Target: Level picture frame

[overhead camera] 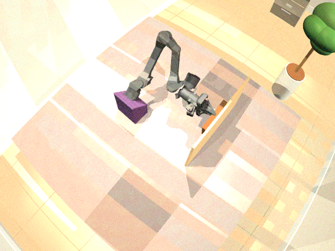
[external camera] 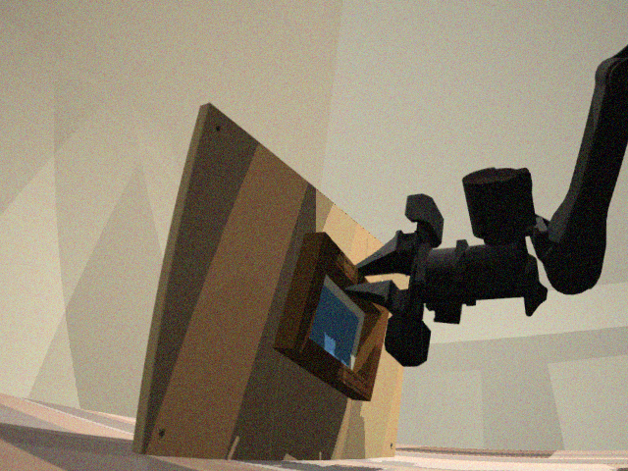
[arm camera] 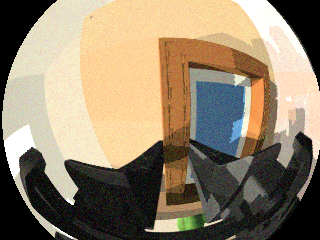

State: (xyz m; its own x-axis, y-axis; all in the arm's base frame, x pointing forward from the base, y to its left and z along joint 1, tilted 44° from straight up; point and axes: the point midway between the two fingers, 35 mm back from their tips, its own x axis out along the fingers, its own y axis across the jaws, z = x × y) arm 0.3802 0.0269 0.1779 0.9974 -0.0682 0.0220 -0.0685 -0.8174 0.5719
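Right now the picture frame is 10 mm ahead of my gripper tip, 10 mm to the left of it and 50 mm below it. Also, from my gripper tip: wall panel (20 mm ahead, 10 mm to the left, 60 mm below).
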